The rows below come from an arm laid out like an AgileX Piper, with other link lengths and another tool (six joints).
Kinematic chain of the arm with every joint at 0, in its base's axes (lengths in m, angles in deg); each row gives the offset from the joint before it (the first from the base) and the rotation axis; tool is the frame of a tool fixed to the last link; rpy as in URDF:
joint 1: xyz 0 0 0.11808 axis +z
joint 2: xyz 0 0 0 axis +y
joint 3: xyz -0.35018 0 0.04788 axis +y
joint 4: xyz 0.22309 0 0.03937 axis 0.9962 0 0.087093
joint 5: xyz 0 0 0 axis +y
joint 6: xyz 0.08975 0 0.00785 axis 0.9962 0 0.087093
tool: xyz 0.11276 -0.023 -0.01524 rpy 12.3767 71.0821 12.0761
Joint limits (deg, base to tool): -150..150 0..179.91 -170..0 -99.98..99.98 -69.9..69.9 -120..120
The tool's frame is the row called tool.
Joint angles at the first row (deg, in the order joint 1, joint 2, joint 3, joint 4, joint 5, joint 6):
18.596, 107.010, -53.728, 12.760, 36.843, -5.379
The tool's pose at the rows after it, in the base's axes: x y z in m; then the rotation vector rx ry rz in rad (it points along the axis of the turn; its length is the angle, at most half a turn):
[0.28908, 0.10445, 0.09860, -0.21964, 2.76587, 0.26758]
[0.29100, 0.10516, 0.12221, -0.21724, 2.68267, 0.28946]
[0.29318, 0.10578, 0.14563, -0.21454, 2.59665, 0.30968]
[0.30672, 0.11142, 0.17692, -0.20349, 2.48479, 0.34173]
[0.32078, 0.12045, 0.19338, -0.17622, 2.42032, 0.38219]
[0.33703, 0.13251, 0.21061, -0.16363, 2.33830, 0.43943]
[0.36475, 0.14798, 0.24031, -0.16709, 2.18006, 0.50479]
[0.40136, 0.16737, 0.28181, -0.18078, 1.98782, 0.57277]
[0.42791, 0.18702, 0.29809, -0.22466, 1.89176, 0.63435]
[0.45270, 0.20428, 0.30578, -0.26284, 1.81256, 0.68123]
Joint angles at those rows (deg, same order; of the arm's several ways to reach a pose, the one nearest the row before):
18.596, 103.476, -53.640, 13.101, 36.843, -5.504
18.595, 99.109, -53.640, 13.245, 36.438, -5.616
18.595, 95.008, -53.865, 13.372, 35.839, -5.739
18.596, 91.839, -56.930, 13.852, 35.623, -5.737
18.596, 91.565, -59.789, 15.834, 34.962, -6.162
18.595, 91.565, -62.434, 19.742, 33.171, -8.891
18.595, 91.565, -65.804, 26.489, 28.412, -15.409
18.597, 92.938, -71.649, 37.218, 23.796, -26.218
18.596, 96.225, -76.419, 48.849, 23.073, -38.703
18.596, 99.897, -80.385, 60.310, 22.844, -51.134

